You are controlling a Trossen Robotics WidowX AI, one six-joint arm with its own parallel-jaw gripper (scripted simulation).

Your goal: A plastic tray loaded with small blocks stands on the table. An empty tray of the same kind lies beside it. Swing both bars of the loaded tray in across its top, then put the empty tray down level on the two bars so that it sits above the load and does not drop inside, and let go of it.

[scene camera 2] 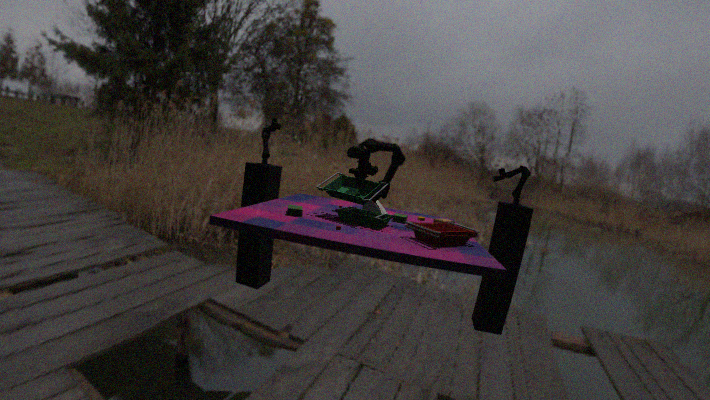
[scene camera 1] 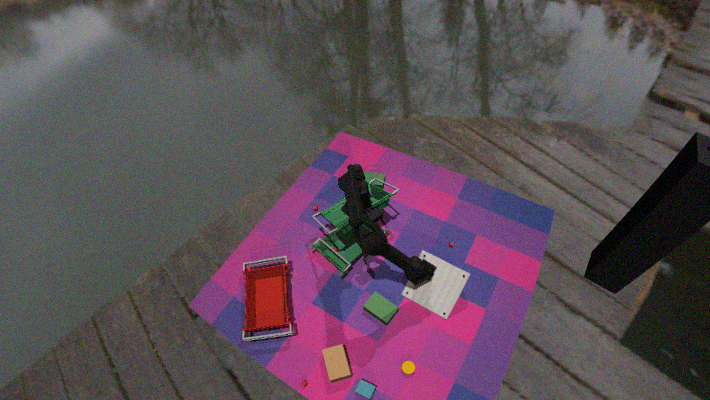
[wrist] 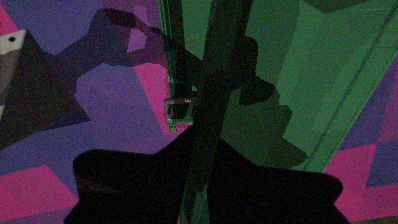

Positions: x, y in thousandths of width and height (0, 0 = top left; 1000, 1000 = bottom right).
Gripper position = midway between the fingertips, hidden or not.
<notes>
In view: the gripper (wrist: 499, 587), a green tray (scene camera 2: 485, 469) and a tan block (scene camera 1: 473, 896).
The green tray shows as well in scene camera 1 (scene camera 1: 471, 539) and in the wrist view (wrist: 715, 408). The wrist view misses the tan block: it is out of frame.
</notes>
